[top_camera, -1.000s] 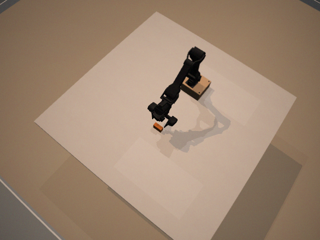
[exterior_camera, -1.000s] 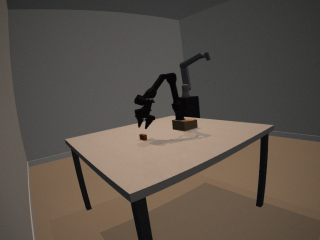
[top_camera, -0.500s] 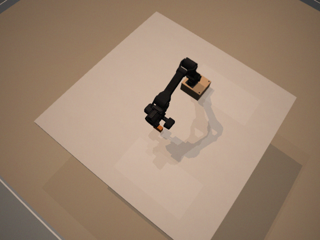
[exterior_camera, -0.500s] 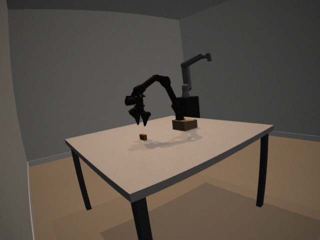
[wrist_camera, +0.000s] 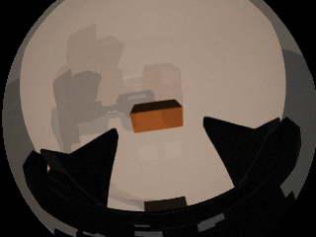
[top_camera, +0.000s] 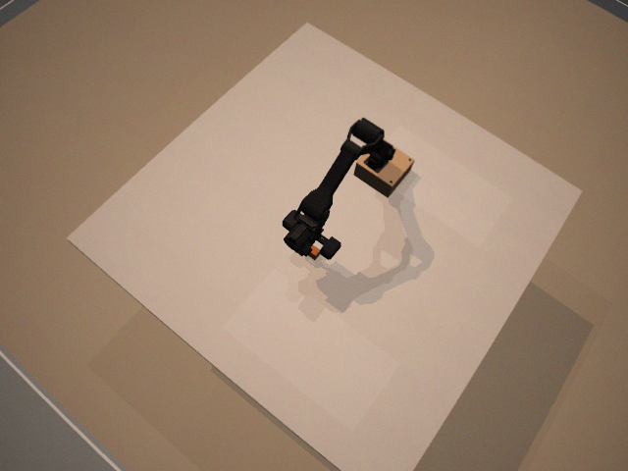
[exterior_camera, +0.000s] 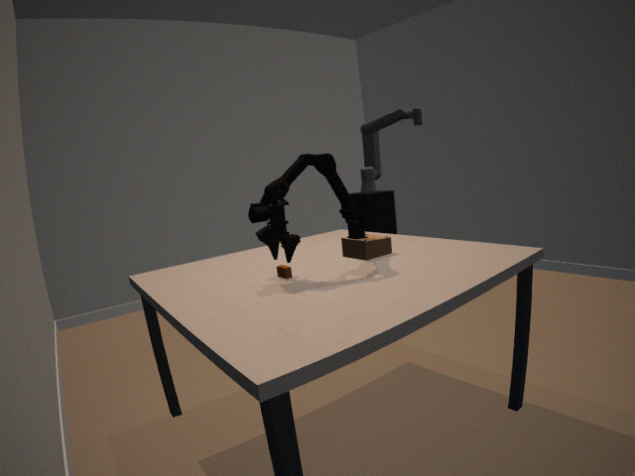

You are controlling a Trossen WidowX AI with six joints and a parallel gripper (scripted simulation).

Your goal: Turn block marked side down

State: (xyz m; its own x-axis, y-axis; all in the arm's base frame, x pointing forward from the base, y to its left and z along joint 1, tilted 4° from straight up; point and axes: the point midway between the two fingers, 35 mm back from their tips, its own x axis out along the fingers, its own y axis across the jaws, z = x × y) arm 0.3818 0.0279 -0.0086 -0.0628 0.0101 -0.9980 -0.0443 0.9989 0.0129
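Now: the block 40 mm below my gripper tip and 10 mm behind it.
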